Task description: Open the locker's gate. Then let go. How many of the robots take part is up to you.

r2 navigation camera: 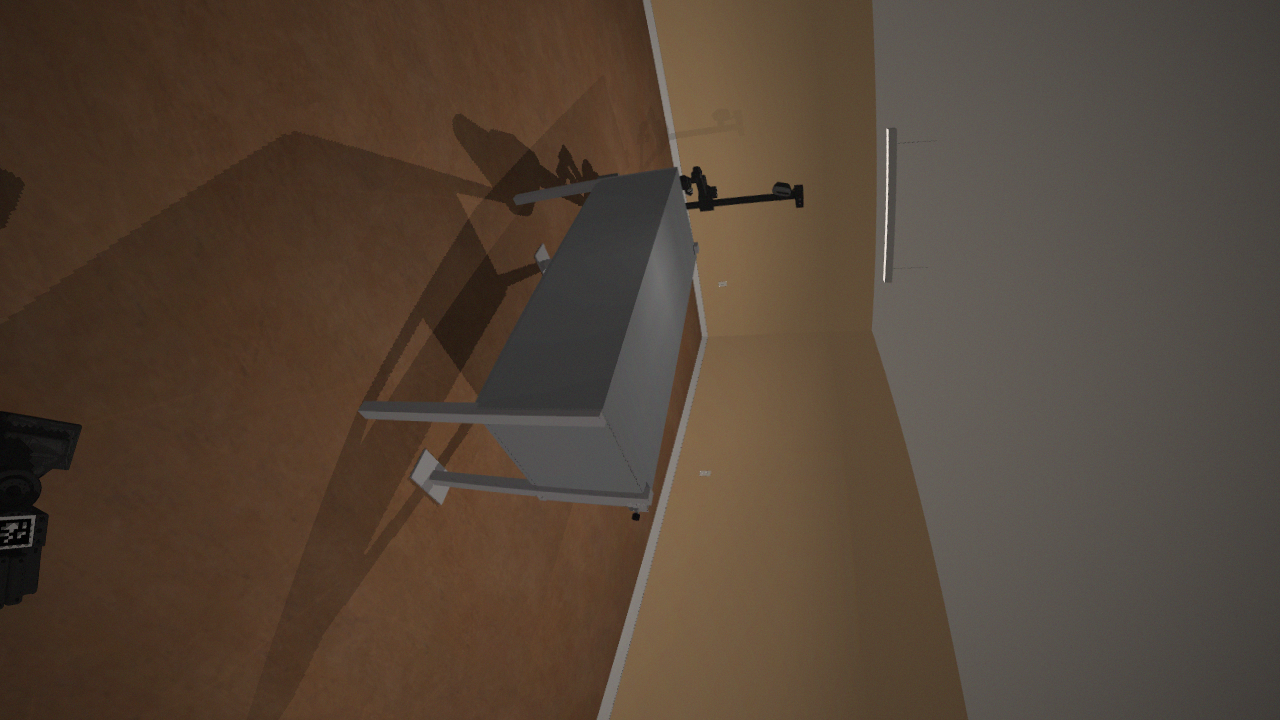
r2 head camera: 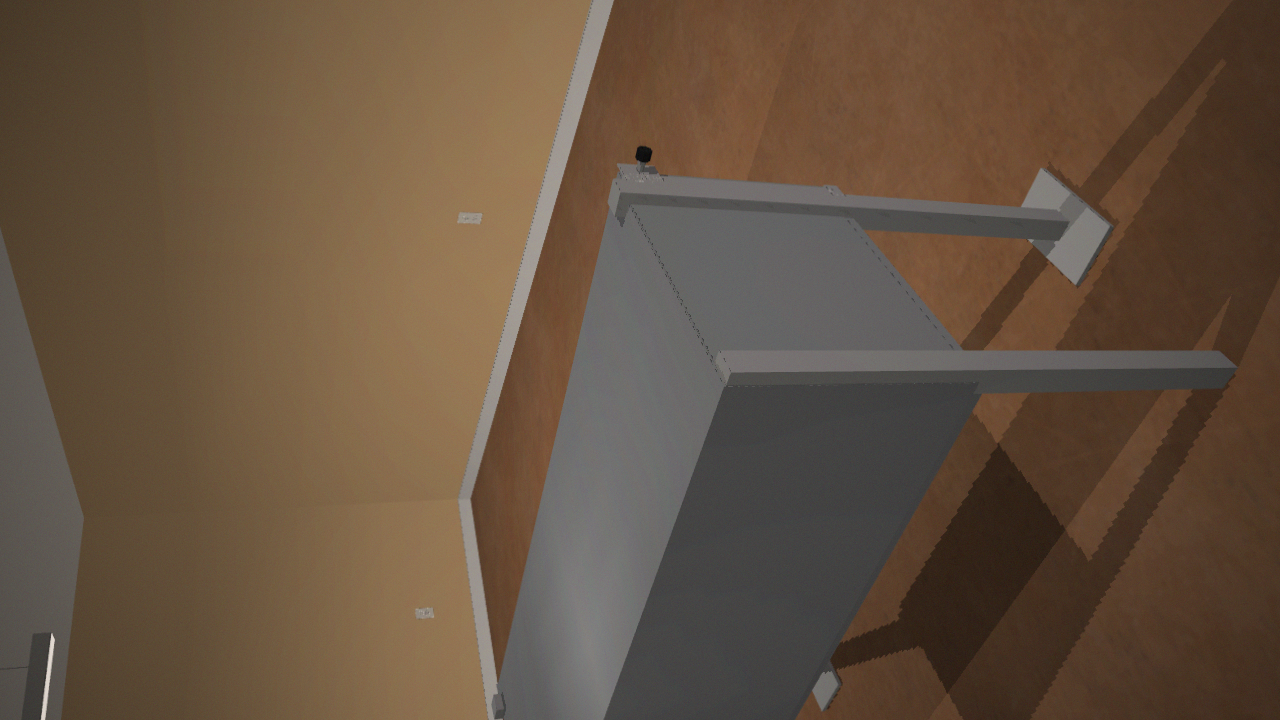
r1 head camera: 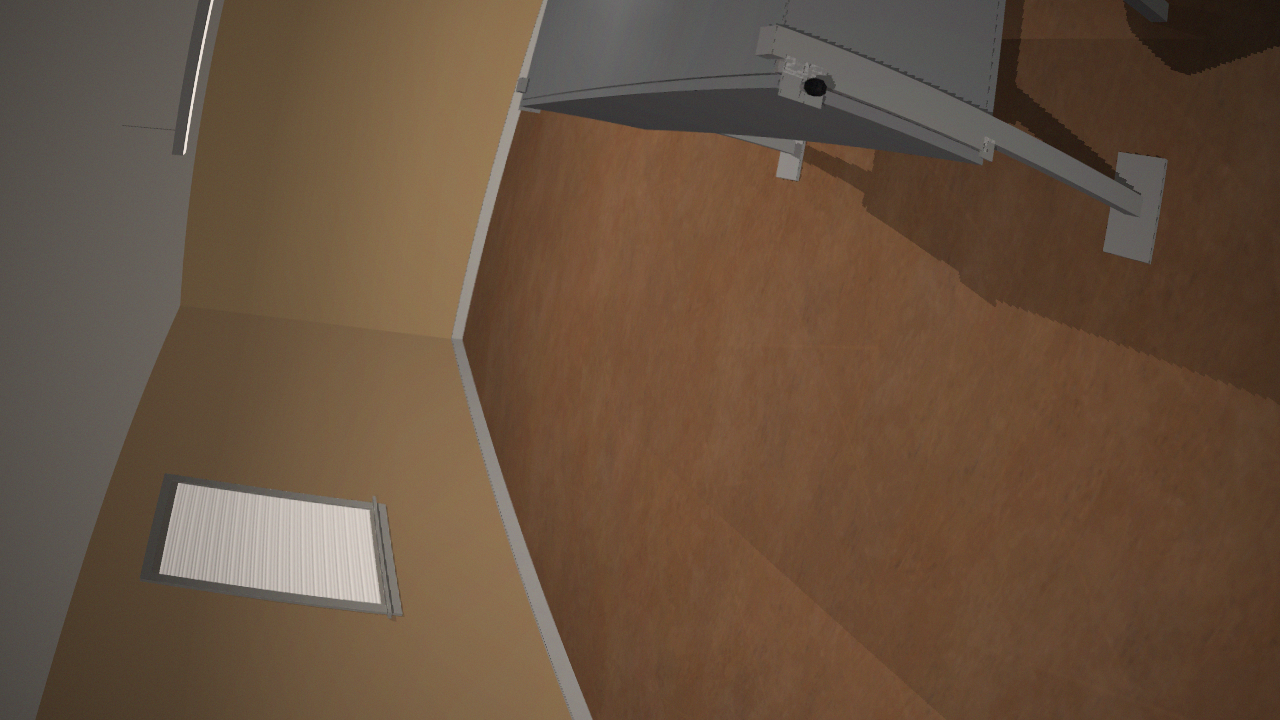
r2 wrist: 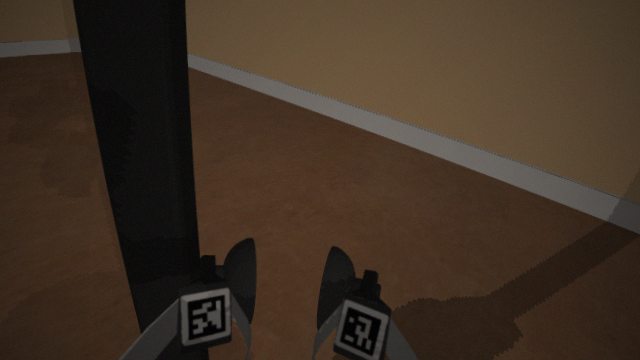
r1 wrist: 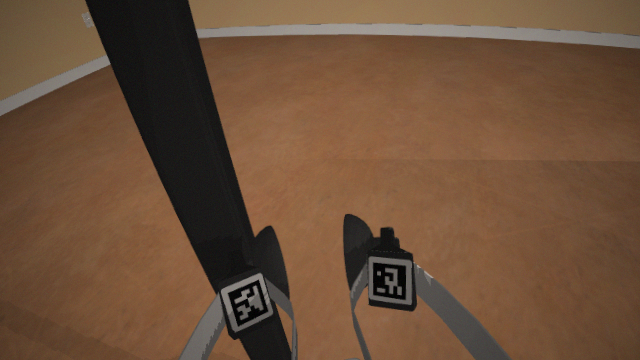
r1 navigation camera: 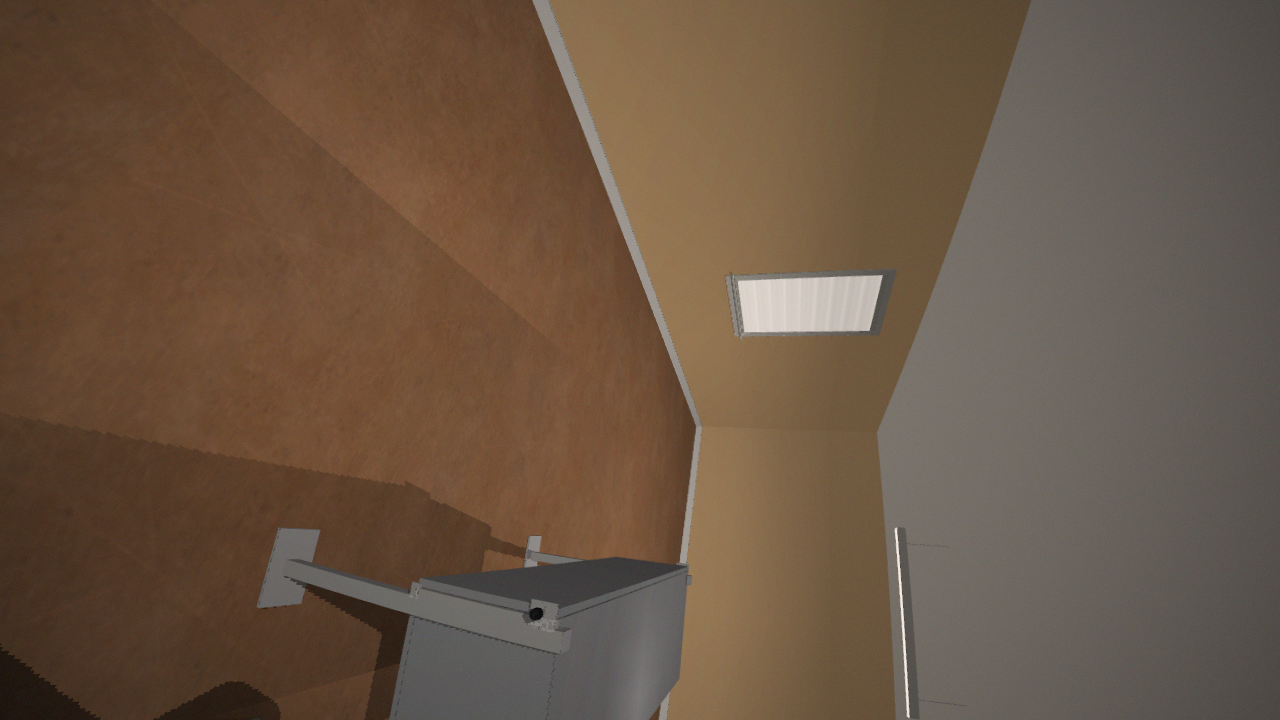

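The grey locker (r1 head camera: 895, 35) (r1 navigation camera: 483, 667) (r2 head camera: 769, 501) (r2 navigation camera: 581, 304) stands on legs with flat feet. Its darker gate side (r1 head camera: 716, 107) (r1 navigation camera: 572, 582) shows at a steep slant in r1's views; the gate looks closed there. A black knob (r1 head camera: 814, 86) (r1 navigation camera: 536, 613) (r2 head camera: 643, 154) (r2 navigation camera: 636, 515) sits at the upper corner by one leg. The gate side faces away from r2. r1's gripper (r1 wrist: 312, 245) is open over the floor, with nothing between its fingers. r2's gripper (r2 wrist: 289, 262) is open over the floor too. The locker does not show in either wrist view.
The head and navigation views are turned sideways. r1's dark mast (r2 navigation camera: 742, 201) rises beyond the locker's far end. Tan walls with a white baseboard (r1 head camera: 501, 492) (r2 wrist: 400, 132) bound the room. A window (r1 head camera: 277, 546) (r1 navigation camera: 810, 304) is in one wall. Part of r2's own dark arm shows at the navigation view's left edge.
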